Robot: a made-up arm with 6 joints. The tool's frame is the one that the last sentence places.
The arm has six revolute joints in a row. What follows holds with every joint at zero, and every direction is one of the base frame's. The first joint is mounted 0.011 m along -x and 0.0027 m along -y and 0.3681 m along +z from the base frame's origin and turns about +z. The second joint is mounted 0.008 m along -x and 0.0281 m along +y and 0.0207 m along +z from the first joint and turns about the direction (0, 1, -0.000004). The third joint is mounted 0.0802 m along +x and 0.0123 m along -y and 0.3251 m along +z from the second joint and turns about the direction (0, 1, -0.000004). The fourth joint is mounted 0.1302 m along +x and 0.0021 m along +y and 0.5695 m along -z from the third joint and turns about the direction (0, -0.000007, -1). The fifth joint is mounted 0.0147 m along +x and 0.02 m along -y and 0.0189 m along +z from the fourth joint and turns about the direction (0, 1, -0.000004). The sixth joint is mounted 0.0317 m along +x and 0.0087 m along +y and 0.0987 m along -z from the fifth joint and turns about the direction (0, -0.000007, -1). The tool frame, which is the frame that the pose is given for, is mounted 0.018 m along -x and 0.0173 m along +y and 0.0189 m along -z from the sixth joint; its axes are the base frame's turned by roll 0, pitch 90 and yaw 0 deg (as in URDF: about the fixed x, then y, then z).
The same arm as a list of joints. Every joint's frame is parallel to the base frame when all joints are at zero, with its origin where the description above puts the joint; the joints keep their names.
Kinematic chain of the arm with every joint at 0, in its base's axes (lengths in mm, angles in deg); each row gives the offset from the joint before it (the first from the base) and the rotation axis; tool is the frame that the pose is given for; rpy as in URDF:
joint 1: xyz -11.0 -2.7 368.1 axis +z
joint 2: xyz -8.0 28.1 20.7 axis +y
joint 3: xyz 80.2 -12.3 325.1 axis +y
joint 4: xyz 130.2 2.1 -569.5 axis -z
joint 5: xyz 14.7 -20.0 18.9 axis +y
joint 6: xyz 31.7 8.7 -98.7 axis -z
tool: xyz -18.0 17.3 -18.9 rpy 0.00 90.00 0.00

